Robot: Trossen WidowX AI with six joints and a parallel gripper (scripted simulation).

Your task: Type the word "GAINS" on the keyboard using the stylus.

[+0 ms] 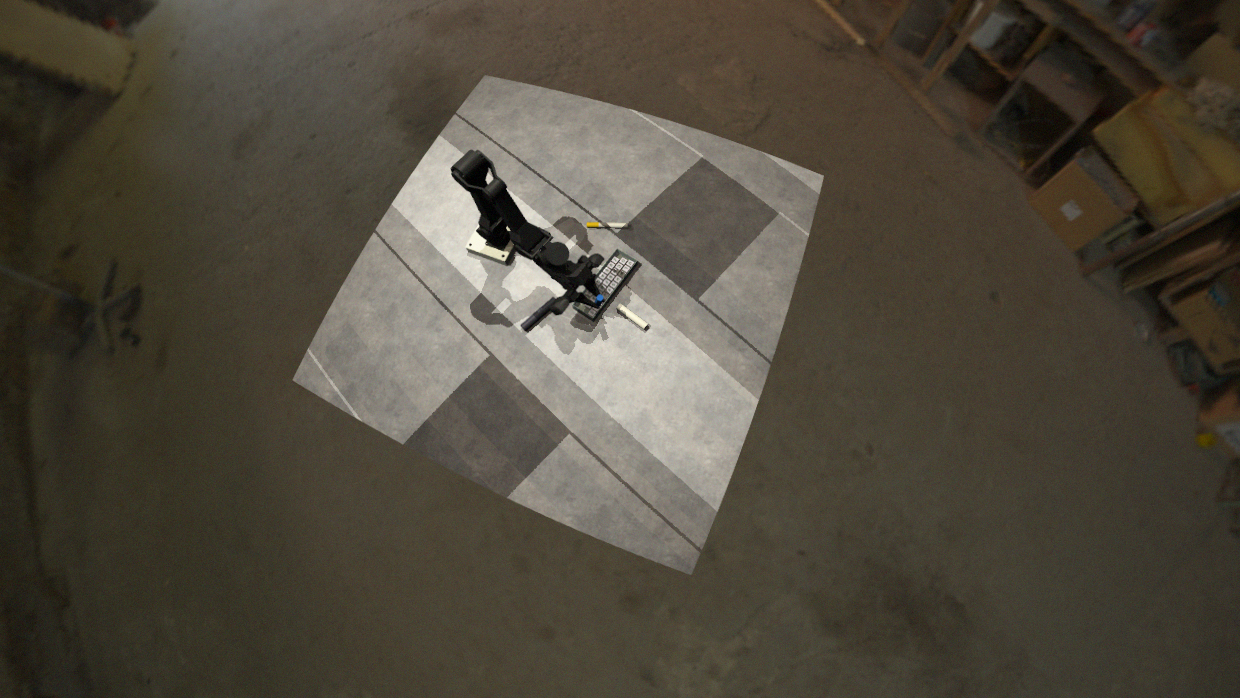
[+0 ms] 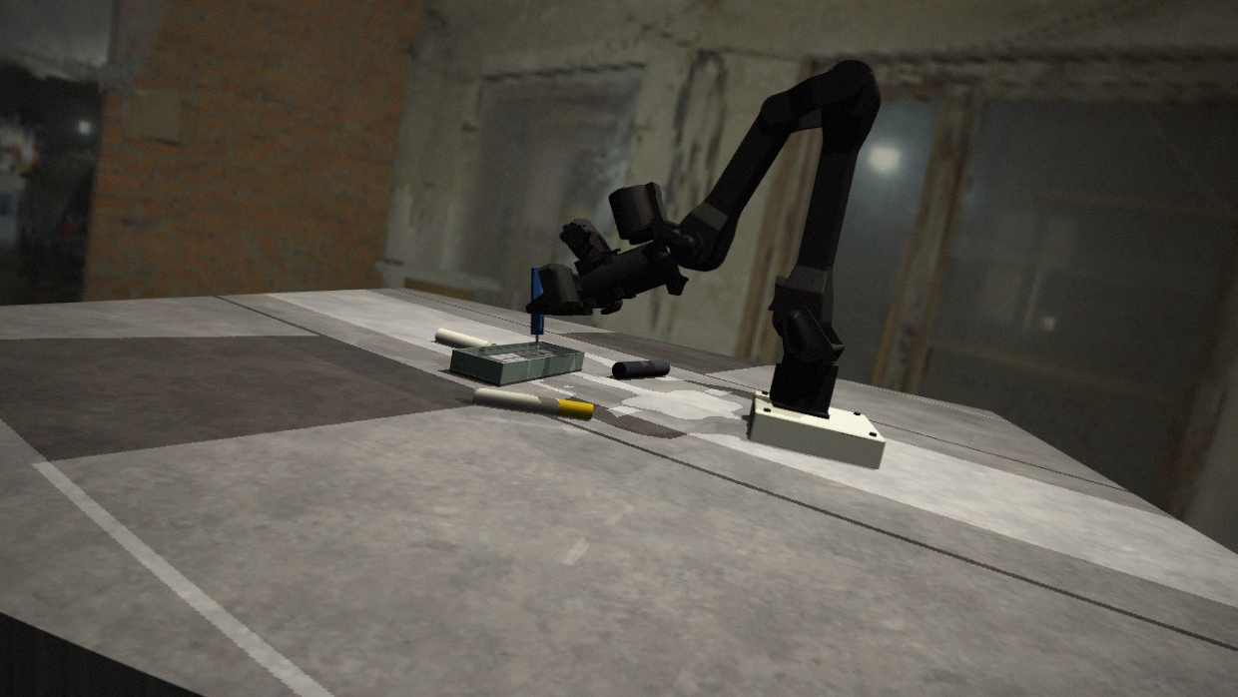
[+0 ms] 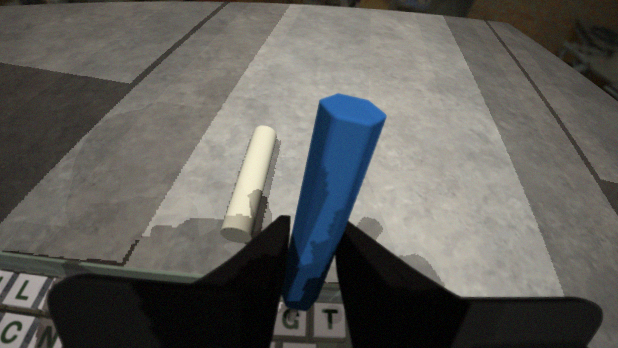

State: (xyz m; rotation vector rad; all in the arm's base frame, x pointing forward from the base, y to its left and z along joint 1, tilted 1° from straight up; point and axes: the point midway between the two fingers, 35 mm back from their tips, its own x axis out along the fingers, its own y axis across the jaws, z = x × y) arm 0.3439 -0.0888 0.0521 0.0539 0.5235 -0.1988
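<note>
Right now the stylus tip is 50 mm below my gripper tip, 20 mm behind it and 10 mm to the left of it. Also, from my gripper tip: black cylinder (160 mm behind, 70 mm to the right, 60 mm below); then cream cylinder (80 mm ahead, 60 mm below, 20 mm to the left); then blue stylus (20 mm below, 10 mm behind).
</note>
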